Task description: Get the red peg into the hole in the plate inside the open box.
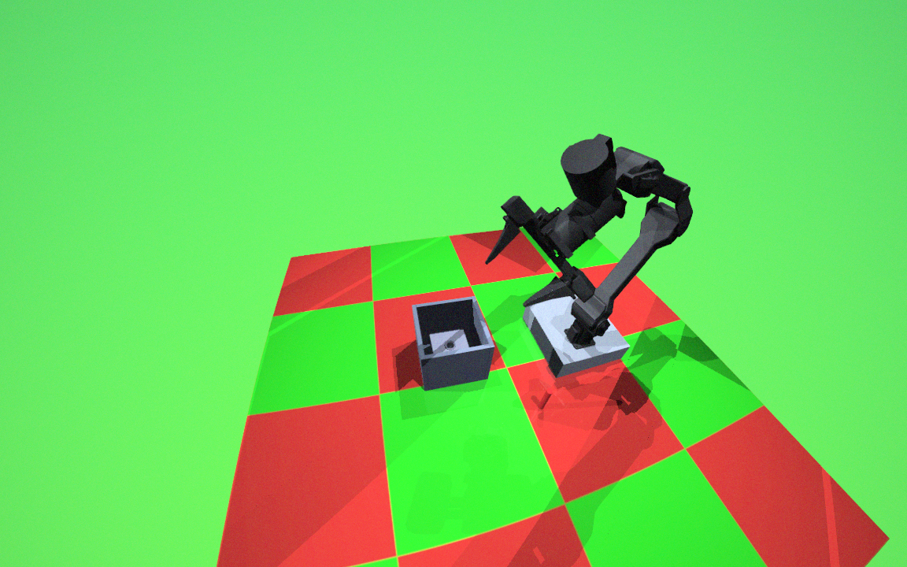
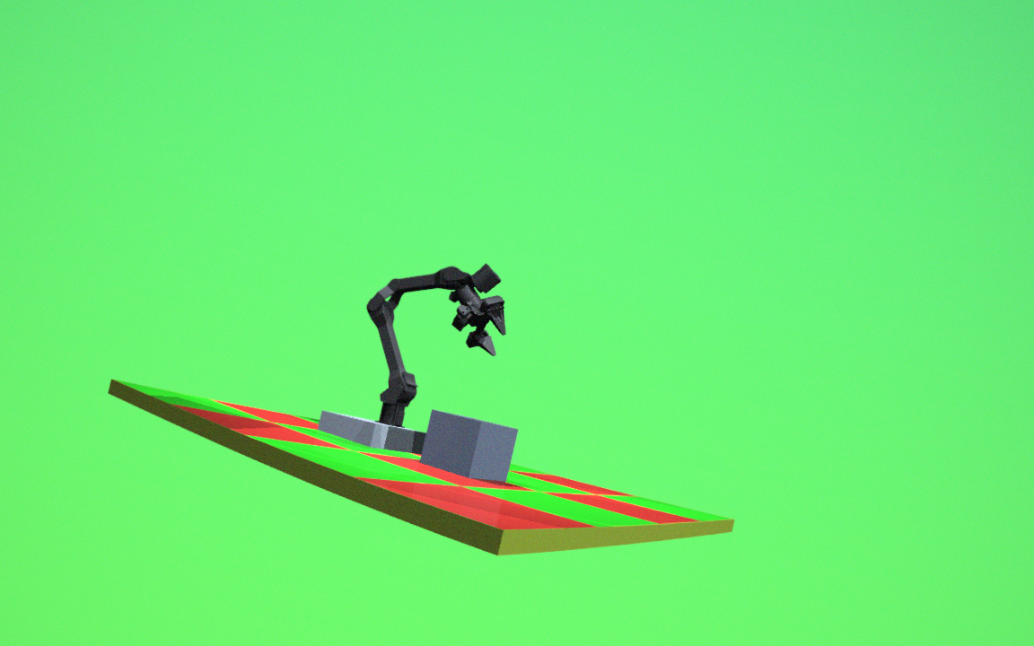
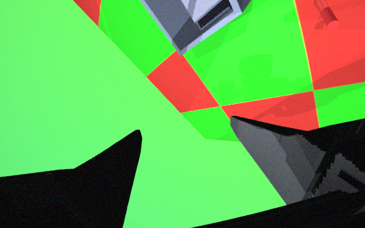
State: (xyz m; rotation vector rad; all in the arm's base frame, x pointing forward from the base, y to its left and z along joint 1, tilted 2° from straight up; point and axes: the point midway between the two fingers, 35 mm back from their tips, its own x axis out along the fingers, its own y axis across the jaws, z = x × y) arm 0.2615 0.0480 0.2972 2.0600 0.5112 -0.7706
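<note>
Now: gripper tip 6 cm short of the plate, 11 cm to the left of it and 30 cm above it.
</note>
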